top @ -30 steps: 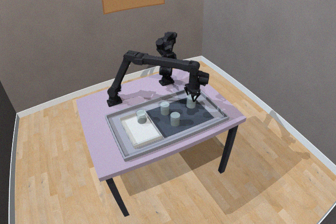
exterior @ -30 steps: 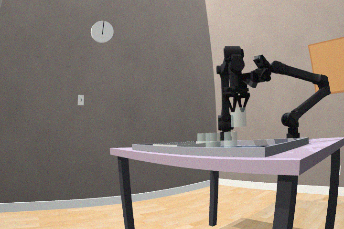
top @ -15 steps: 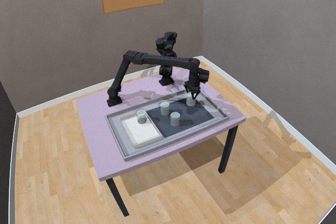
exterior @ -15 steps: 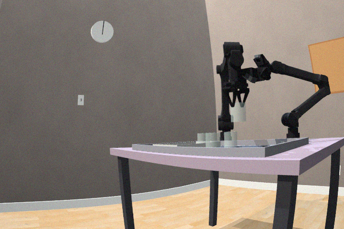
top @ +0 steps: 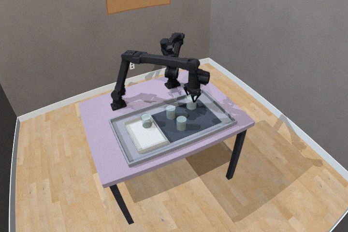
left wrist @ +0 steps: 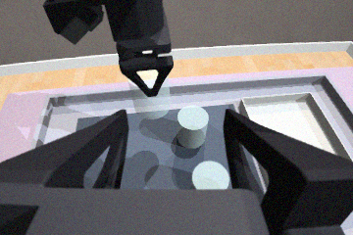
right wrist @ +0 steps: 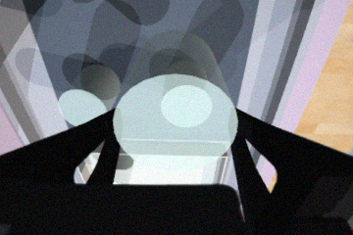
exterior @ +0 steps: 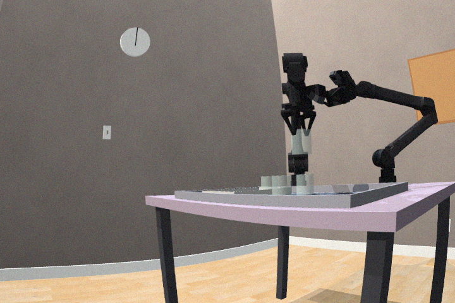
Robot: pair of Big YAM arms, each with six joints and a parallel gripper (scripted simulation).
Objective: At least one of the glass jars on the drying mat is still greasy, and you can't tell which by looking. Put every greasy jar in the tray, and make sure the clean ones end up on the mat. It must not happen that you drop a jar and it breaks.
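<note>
Right now my right hand is 320 mm to the left of the white tray, 200 mm above it and 80 mm past it. The rest, counted from my right hand: dark drying mat (210 mm below, 50 mm behind).
</note>
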